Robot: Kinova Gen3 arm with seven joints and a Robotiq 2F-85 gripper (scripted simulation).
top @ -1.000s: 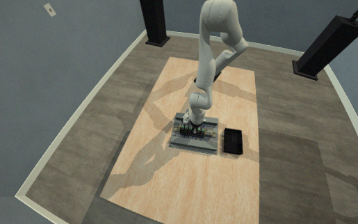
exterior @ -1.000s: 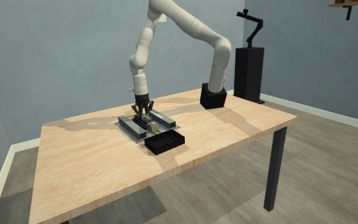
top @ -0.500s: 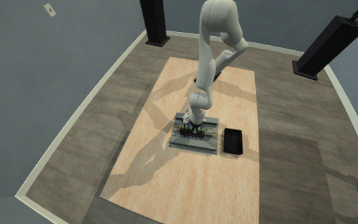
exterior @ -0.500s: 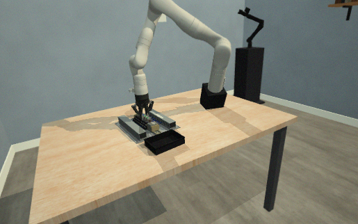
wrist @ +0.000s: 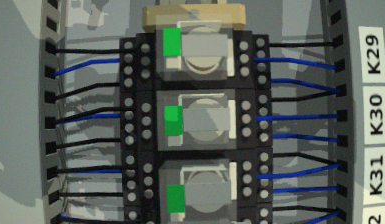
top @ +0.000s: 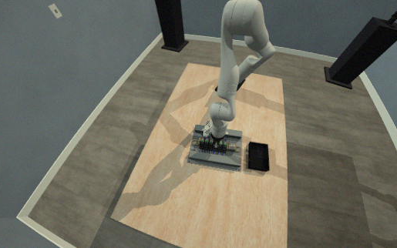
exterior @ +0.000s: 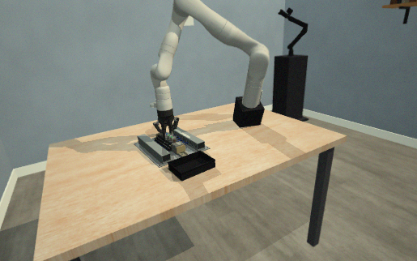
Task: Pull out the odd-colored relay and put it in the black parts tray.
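Now: hand 30 mm above the grey relay panel and 10 mm to the right of it. From my hand the other things lie so: black parts tray 260 mm to the left, 40 mm below, 30 mm behind.
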